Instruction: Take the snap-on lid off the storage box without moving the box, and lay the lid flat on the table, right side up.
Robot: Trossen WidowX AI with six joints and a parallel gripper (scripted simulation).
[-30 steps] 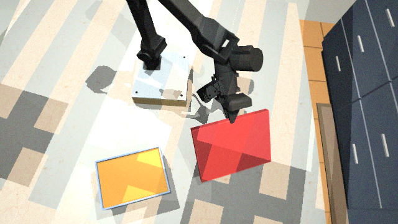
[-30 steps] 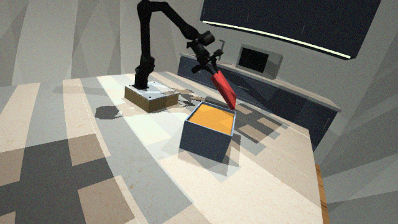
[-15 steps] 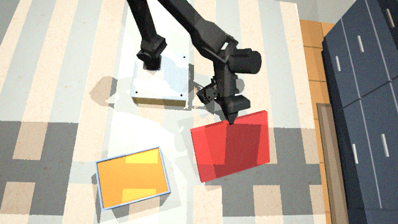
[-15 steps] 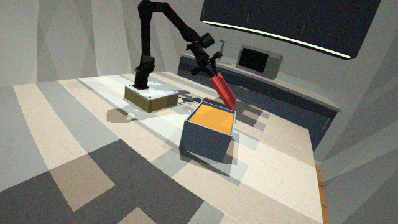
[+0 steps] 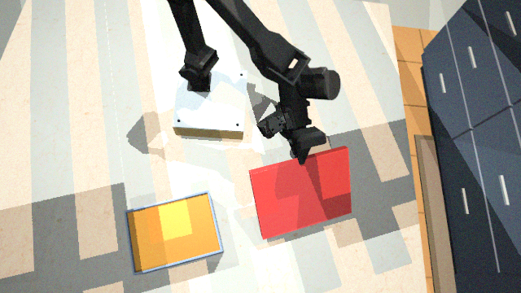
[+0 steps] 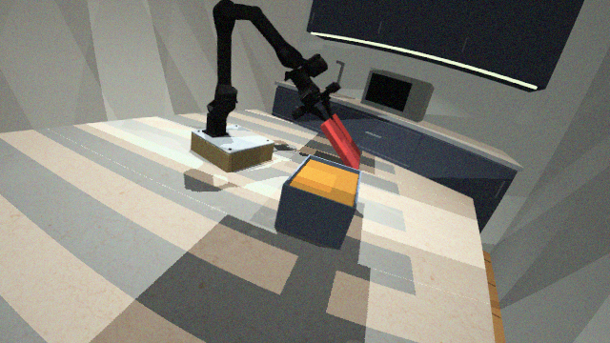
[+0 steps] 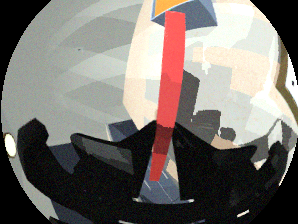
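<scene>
Right now my gripper tip is 60 mm short of the red lid, 50 mm above it and 20 mm to the right of it. Also, from my gripper tip: storage box 280 mm to the right, 160 mm ahead, 110 mm below.
</scene>
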